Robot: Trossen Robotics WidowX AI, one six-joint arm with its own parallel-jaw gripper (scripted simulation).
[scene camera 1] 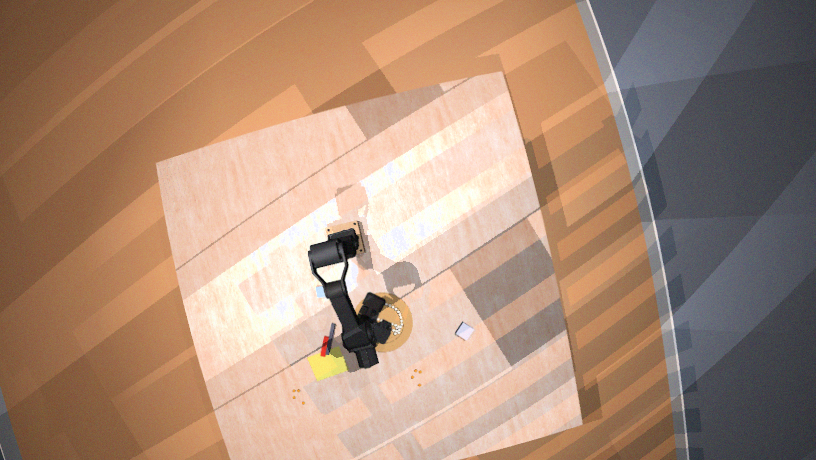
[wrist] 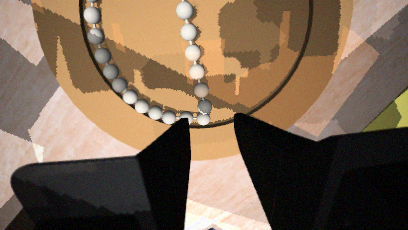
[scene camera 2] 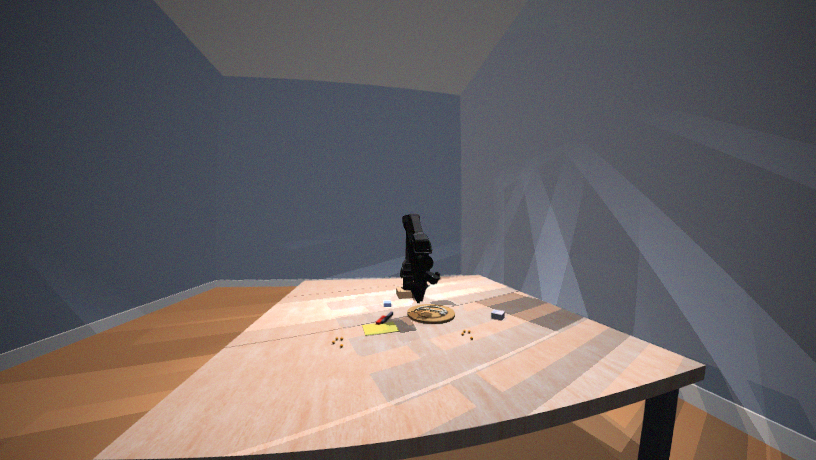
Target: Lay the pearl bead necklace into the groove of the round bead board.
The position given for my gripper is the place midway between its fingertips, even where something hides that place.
Observation:
I see my gripper point(scene camera 1: 366, 318) and a yellow note pad point(scene camera 1: 330, 365).
My gripper shows as well in the wrist view point(wrist: 211, 123).

